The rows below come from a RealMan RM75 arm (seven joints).
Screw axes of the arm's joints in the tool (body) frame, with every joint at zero. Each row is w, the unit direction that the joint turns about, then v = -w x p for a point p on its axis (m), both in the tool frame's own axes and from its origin. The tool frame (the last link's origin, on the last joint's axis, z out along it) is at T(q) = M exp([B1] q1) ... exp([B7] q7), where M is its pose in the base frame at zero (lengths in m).
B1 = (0, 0, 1, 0, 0, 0)
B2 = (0, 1, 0, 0.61, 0, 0)
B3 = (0, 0, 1, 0, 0, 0)
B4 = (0, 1, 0, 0.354, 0, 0)
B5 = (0, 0, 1, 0, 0, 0)
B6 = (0, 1, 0, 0.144, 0, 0)
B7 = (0, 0, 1, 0, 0, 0)
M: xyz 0 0 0.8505 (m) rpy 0 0 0 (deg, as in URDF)
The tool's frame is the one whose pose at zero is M.
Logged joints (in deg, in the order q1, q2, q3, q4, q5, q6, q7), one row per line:
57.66, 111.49, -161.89, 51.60, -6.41, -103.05, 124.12
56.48, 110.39, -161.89, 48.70, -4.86, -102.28, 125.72
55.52, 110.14, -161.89, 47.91, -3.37, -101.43, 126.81
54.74, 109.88, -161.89, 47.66, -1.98, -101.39, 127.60
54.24, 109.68, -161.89, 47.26, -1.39, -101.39, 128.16
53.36, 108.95, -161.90, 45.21, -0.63, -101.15, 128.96
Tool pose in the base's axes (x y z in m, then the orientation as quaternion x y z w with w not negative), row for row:
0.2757, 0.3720, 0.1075, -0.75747, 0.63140, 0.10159, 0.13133
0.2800, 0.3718, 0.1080, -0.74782, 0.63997, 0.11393, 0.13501
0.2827, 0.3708, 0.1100, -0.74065, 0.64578, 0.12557, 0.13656
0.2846, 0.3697, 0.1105, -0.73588, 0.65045, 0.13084, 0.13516
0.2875, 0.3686, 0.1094, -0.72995, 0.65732, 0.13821, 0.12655
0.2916, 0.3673, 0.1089, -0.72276, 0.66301, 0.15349, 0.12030
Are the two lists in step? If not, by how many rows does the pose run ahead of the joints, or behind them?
The pose runs 1 row ahead of the joints: the pose in row i belongs to the joints in row i + 1.
